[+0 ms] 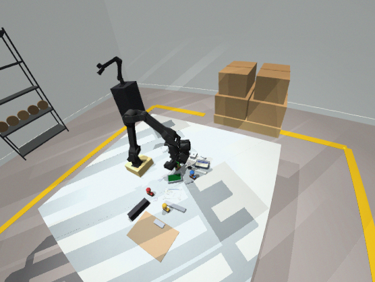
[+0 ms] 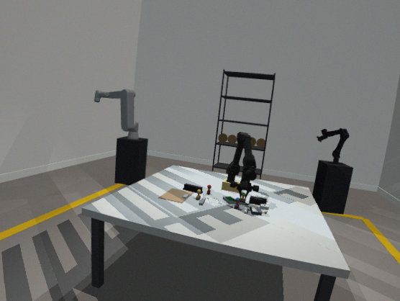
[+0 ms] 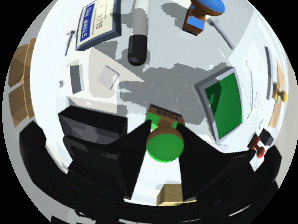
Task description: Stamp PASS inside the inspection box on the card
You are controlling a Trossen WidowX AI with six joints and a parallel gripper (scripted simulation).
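Now: the green ink pad 1 cm ahead of my gripper tip, 8 cm to the right of it and 2 cm below it. Round my gripper tip: blue-knobbed stamp: 12 cm ahead, 4 cm to the right; then blue-and-white box: 15 cm ahead, 7 cm to the left, 1 cm below; then green-knobbed stamp: right at my gripper tip.
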